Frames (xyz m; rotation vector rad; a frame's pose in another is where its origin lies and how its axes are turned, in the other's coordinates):
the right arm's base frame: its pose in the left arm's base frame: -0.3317 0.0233 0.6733 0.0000 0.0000 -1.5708
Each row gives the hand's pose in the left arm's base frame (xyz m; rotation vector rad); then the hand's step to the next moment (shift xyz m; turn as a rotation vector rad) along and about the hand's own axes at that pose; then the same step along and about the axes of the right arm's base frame.
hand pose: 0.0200 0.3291 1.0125 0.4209 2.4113 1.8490
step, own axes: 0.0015 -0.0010 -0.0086 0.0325 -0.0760 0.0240
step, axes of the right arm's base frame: 0.0079 -0.0035 0.0015 -0.0129 -0.0388 -0.0757
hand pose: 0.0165 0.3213 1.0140 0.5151 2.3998 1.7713
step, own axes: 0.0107 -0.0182 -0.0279 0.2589 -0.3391 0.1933
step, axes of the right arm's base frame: 0.0264 -0.0218 -0.0074 -0.1740 -0.2548 -0.3524
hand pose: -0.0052 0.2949 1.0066 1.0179 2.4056 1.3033
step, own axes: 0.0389 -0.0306 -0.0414 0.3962 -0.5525 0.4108
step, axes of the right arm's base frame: 0.0122 -0.0632 0.0044 -0.3286 -0.3495 -0.6331
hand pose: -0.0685 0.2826 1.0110 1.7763 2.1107 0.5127
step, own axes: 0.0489 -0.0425 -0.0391 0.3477 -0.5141 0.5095
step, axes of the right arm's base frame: -0.0393 -0.0633 0.0130 -0.2926 -0.2616 -0.7005
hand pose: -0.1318 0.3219 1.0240 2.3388 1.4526 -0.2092
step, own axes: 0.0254 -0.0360 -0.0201 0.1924 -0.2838 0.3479
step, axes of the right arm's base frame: -0.0432 -0.0218 0.0018 -0.1358 -0.1394 -0.4480
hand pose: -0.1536 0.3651 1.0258 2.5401 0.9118 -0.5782
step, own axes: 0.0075 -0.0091 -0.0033 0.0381 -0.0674 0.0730
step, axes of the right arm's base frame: -0.0119 0.0001 -0.0028 -0.0330 -0.0361 -0.0945
